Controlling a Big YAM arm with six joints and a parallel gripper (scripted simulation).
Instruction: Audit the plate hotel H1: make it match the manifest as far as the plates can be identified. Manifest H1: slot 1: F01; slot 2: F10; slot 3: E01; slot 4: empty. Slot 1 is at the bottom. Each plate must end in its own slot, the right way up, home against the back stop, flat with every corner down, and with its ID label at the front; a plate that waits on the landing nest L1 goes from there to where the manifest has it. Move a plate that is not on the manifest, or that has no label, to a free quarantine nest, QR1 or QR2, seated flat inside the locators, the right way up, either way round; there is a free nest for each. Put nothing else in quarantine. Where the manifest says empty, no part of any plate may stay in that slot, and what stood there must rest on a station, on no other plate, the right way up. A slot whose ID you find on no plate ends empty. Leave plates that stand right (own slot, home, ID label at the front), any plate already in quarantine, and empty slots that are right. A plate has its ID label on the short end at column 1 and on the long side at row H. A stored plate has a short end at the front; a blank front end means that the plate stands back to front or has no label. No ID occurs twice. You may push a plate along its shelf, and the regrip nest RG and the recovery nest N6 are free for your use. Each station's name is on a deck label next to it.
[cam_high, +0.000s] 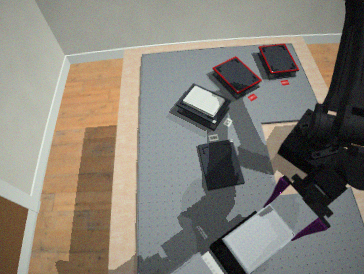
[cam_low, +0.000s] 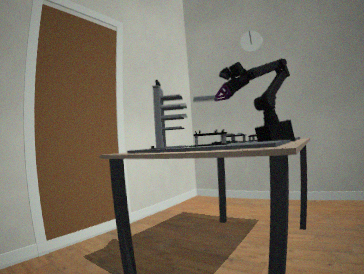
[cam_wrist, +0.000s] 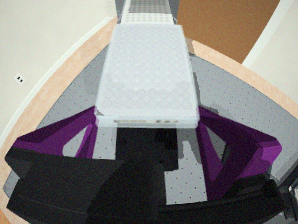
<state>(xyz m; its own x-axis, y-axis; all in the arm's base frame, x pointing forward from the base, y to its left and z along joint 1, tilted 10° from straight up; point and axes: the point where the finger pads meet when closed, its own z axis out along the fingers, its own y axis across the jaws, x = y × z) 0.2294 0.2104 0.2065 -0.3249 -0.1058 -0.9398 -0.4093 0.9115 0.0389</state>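
Right now my hand is 50 mm short of the pale plate and 20 mm to the right of it. From my hand the other things lie so: plate hotel (270 mm ahead, 120 mm to the left, 90 mm below); H1 deck label (110 mm ahead, 160 mm to the left, 240 mm below); black nest (50 mm ahead, 20 mm to the left, 180 mm below).
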